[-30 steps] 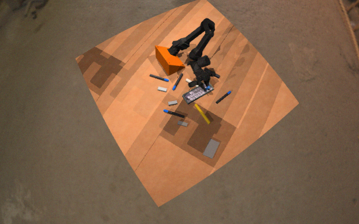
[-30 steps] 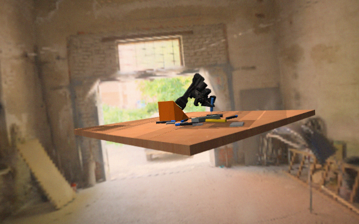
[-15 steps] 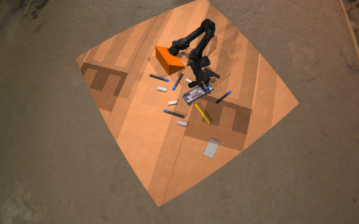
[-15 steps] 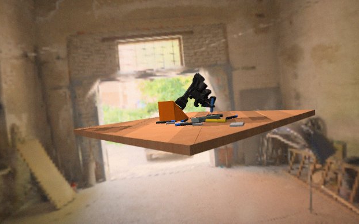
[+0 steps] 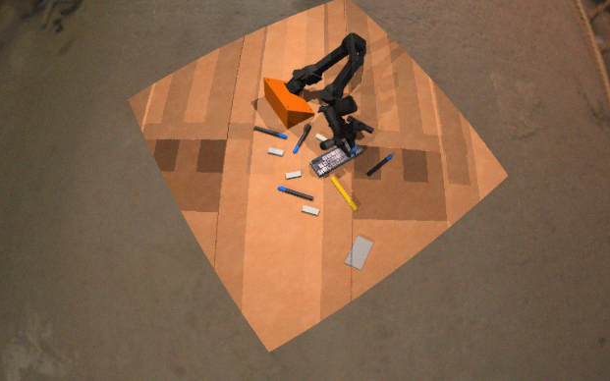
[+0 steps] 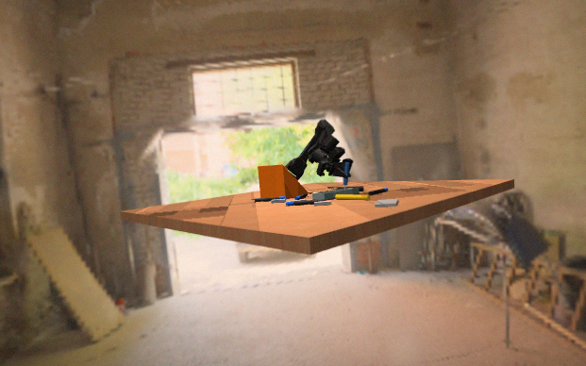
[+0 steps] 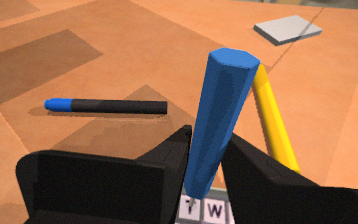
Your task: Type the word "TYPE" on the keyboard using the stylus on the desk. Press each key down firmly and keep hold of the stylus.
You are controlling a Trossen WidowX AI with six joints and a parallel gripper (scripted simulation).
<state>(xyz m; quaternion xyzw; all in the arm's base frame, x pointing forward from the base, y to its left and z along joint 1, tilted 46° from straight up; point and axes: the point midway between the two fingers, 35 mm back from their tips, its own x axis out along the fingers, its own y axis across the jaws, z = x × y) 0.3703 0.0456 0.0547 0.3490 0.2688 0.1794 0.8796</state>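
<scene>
My gripper tip is 100 mm short of the yellow stick, 80 mm to the left of it and 70 mm above it. The rest, counted from my gripper tip: dark cylinder: 140 mm behind, 130 mm to the left, 70 mm below; then blue stylus: 20 mm below, 20 mm behind; then white cylinder: 130 mm behind, 70 mm below, 40 mm to the right.
</scene>
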